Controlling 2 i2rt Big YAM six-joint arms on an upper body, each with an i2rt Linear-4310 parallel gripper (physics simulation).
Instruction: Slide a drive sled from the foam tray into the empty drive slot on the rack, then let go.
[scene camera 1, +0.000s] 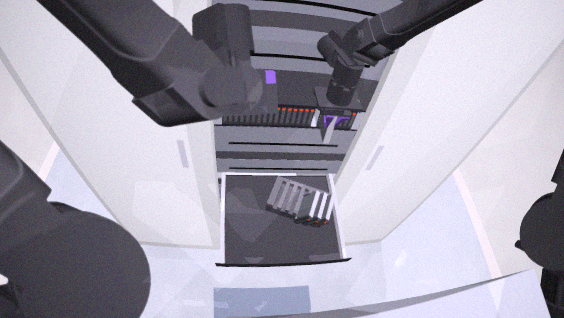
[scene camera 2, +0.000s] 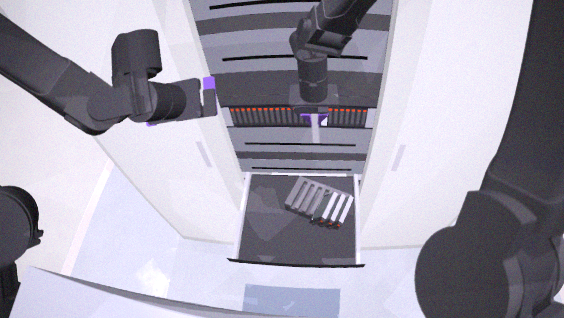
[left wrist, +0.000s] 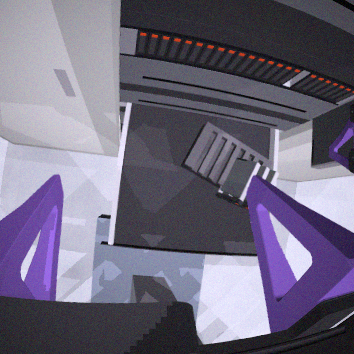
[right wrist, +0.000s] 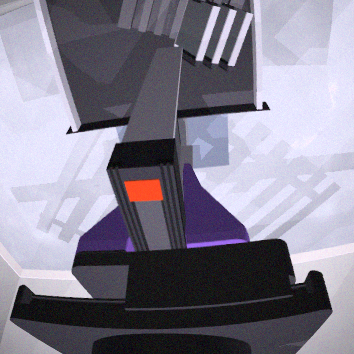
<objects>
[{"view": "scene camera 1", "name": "my left gripper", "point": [228, 96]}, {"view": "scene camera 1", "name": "my right gripper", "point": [327, 126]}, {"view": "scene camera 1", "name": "dark foam tray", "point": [285, 198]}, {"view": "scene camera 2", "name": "my left gripper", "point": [192, 102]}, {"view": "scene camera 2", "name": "my right gripper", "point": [314, 125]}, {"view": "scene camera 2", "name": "dark foam tray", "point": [306, 195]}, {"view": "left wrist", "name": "my left gripper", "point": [157, 183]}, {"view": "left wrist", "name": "dark foam tray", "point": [211, 155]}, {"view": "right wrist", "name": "my right gripper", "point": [174, 172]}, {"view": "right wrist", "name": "dark foam tray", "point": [166, 24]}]
</objects>
